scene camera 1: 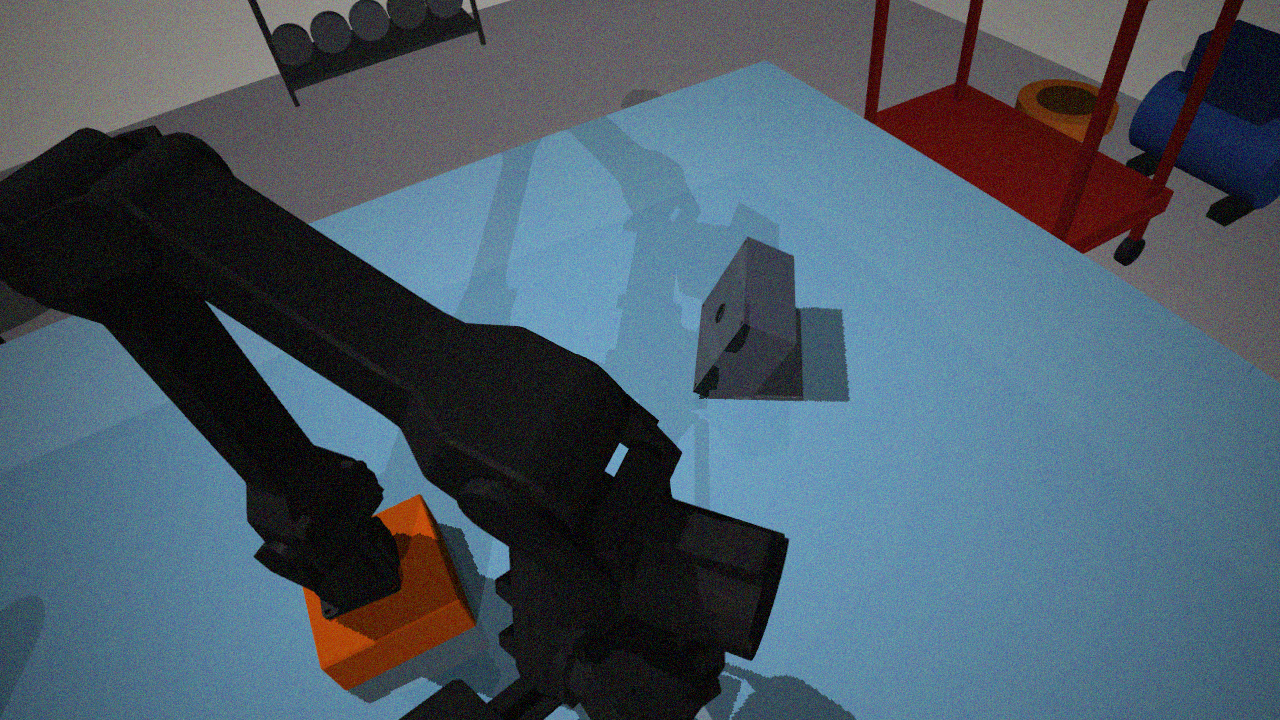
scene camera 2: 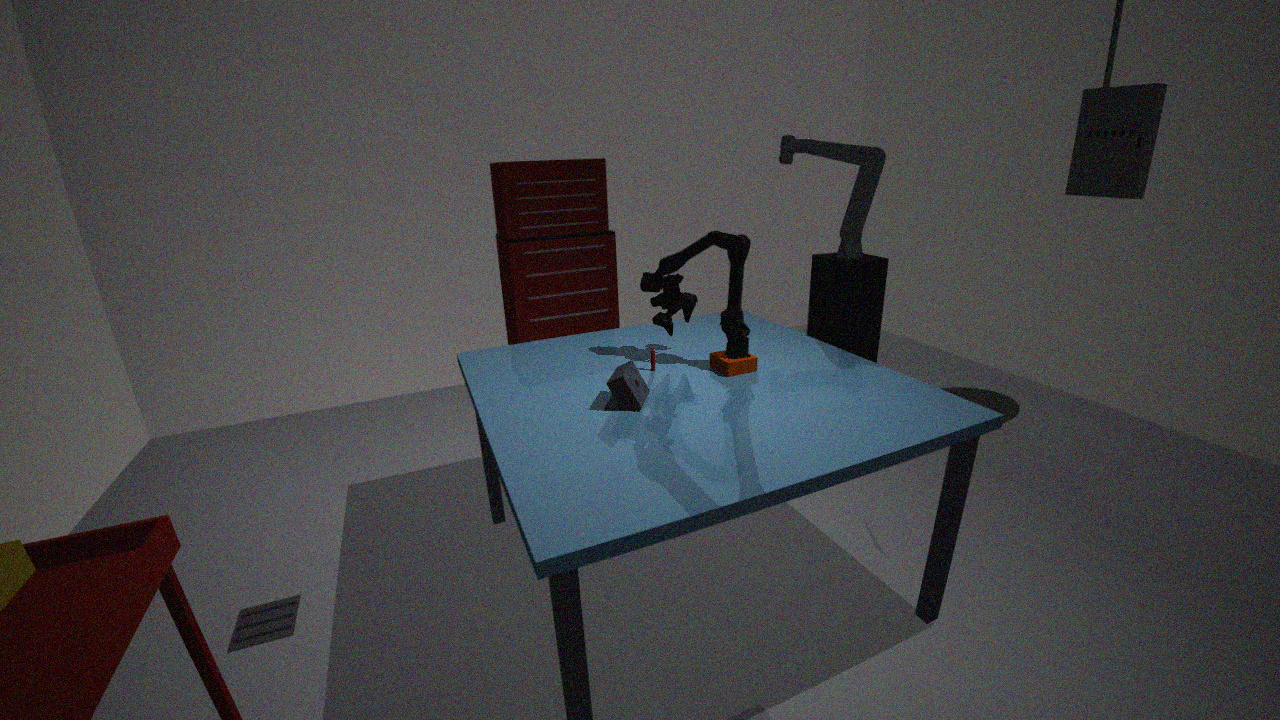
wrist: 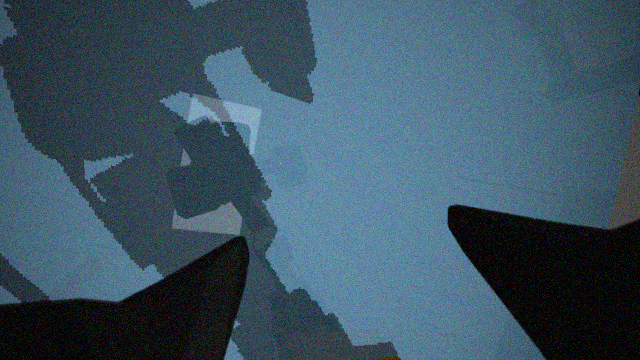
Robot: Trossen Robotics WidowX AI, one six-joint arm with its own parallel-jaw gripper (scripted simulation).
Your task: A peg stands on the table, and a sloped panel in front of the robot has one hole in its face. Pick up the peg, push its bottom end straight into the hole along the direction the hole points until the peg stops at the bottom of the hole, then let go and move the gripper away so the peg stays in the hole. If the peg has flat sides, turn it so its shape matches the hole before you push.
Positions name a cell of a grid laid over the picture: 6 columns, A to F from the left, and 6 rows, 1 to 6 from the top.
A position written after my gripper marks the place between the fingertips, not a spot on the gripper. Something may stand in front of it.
My gripper (scene camera 2: D3) is open and holds nothing.
My gripper shows as well in the wrist view (wrist: D4).
